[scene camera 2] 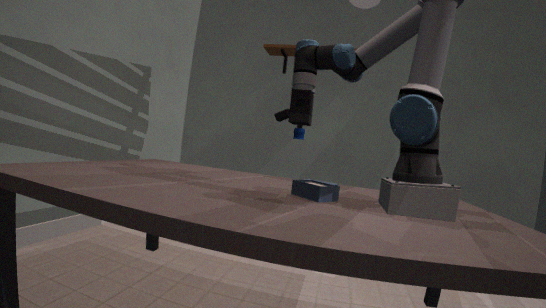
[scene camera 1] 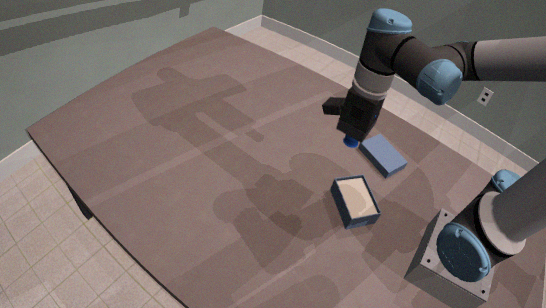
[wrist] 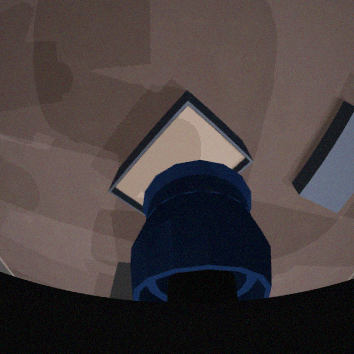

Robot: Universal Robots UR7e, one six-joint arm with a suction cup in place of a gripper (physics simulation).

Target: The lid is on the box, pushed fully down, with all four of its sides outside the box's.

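Places are measured from the arm's base along level axes (x right, y ahead, z up), in centimetres.
Pixels of known places: hand, tool point: (scene camera 2: 298, 138) (scene camera 1: 350, 141) (wrist: 197, 209); arm's base, link origin: (scene camera 2: 417, 181).
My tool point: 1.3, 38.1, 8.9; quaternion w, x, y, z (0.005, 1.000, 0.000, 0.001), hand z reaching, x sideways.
Observation:
Ahead of a thing's pixels: the offset from my tool point to its top centre, as dx, dy, dz. Level surfaces: height alone.
The open box {-1.2, -7.1, -13.0} (scene camera 1: 349, 221) (scene camera 2: 325, 193) (wrist: 152, 146), dark blue with a pale inside, stands upright on the table, its opening up. The lid {+20.8, -7.0, -15.1} (scene camera 1: 385, 154) (wrist: 330, 167), a flat blue block shape, lies on the table beside the box, apart from it, its closed side up; it does not show in scene camera 2. My suction gripper (scene camera 1: 351, 142) (scene camera 2: 299, 134) (wrist: 200, 175) points down and hangs in the air well above the table, with nothing on its cup. In the wrist view the cup hides the near corner of the box.
The robot's base block (scene camera 1: 425, 265) (scene camera 2: 420, 201) stands on the table {dz -17.8} (scene camera 1: 175, 200) (scene camera 2: 200, 200) to the right of the box. A brown shelf (scene camera 2: 277, 49) is on the wall behind the arm. Shadows of the arm fall across the table.

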